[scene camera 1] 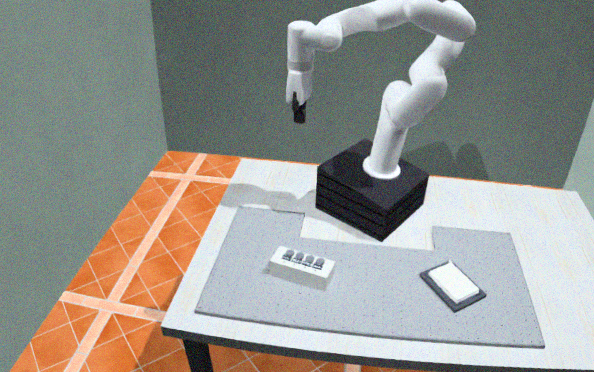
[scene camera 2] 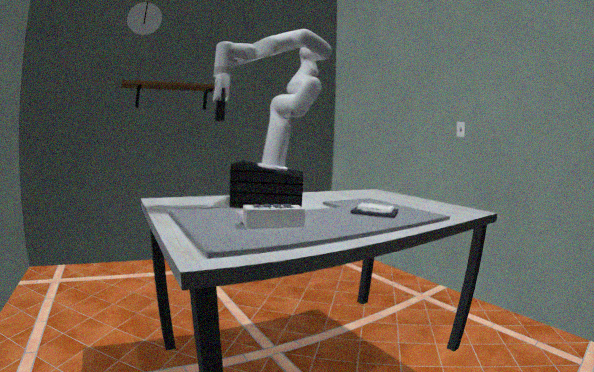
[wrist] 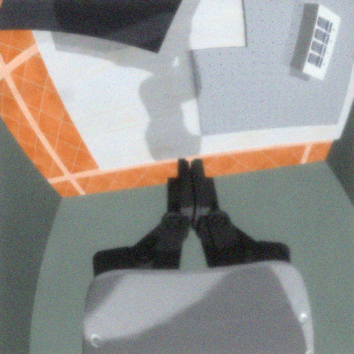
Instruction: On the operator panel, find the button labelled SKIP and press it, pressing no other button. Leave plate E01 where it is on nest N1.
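Frame: origin at the arm's base, x left, y back, z up, level; metres.
Seen in the pictures: gripper, fingertip midpoint: (scene camera 1: 299, 122) (scene camera 2: 219, 120); arm's base at its link origin: (scene camera 1: 381, 168) (scene camera 2: 272, 168).
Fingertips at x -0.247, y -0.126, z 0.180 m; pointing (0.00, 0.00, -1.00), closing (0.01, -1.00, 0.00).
Note:
Offsets run from my fingertips to a thing's middle. Level surfaces: height alone.
The operator panel, a white box {dy -0.307, dx +0.126, dz -0.283 m} (scene camera 1: 300, 273) (scene camera 2: 274, 218) (wrist: 332, 30), stands on the grey mat and bears a row of several grey buttons with dark labels on its top. The labels are too blurred to read, so I cannot tell which button is SKIP. A white plate {dy -0.210, dx +0.544, dz -0.292 m} (scene camera 1: 454, 282) (scene camera 2: 376, 206) lies on a dark nest (scene camera 1: 457, 306) (scene camera 2: 356, 211) on the right part of the mat; their markings cannot be read. My gripper (scene camera 1: 299, 121) (scene camera 2: 220, 119) (wrist: 187, 172) is shut and empty, pointing down, high above the table and behind the panel, touching nothing.
The grey mat {dz -0.311 m} (scene camera 1: 370, 305) (scene camera 2: 215, 240) (wrist: 270, 100) covers much of the pale table {dz -0.324 m} (scene camera 1: 500, 205) (scene camera 2: 170, 250). A black block (scene camera 1: 372, 200) (scene camera 2: 266, 185) carries the arm at the table's rear. A brown wall shelf (scene camera 2: 165, 86) shows behind the arm in scene camera 2.

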